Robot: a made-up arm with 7 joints.
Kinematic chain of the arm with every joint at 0, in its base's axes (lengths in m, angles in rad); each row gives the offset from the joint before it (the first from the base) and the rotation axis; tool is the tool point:
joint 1: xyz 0 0.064 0 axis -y
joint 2: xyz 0 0.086 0 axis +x
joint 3: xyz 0 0 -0.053 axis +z
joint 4: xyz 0 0 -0.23 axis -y
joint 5: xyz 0 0 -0.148 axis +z
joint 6: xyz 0 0 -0.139 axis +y
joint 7: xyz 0 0 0 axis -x
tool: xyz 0 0 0
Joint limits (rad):
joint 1: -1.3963..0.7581
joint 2: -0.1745..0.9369
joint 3: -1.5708..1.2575
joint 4: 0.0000..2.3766
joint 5: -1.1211..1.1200
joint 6: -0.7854..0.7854
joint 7: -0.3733..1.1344
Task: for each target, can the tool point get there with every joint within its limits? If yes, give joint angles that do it. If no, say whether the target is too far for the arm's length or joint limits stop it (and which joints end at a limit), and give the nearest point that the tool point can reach.
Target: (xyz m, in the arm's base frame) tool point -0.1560 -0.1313 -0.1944
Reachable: yes | joints -1.0828 -0.0605 -1.2171 1.7016 -0.6502 -0.2377 -0.2186
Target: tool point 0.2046 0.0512 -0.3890
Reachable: yes | joints 0.1875 0.3768 -1.0903 1.3192 0.4560 0.1549 0.2694
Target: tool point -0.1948 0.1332 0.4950
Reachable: no: joint limits stop it (at a limit: joint 1, joint 2, joint 4) | nearest point -0.0011 0.3159 0.1332 | short by 0.449 m
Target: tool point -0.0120 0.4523 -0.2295
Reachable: yes | joints -1.0625 0.4930 0.8197 1.6835 0.1998 0.0691 -0.1780
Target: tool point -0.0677 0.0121 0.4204
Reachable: no: joint limits stop it (at a limit: joint 1, joint 2, joint 4) | nearest point 0.0705 0.2870 0.1468 | short by 0.412 m
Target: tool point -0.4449 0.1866 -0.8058
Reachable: no: too far | nearest point -0.2753 0.1726 -0.4986 | short by 0.351 m
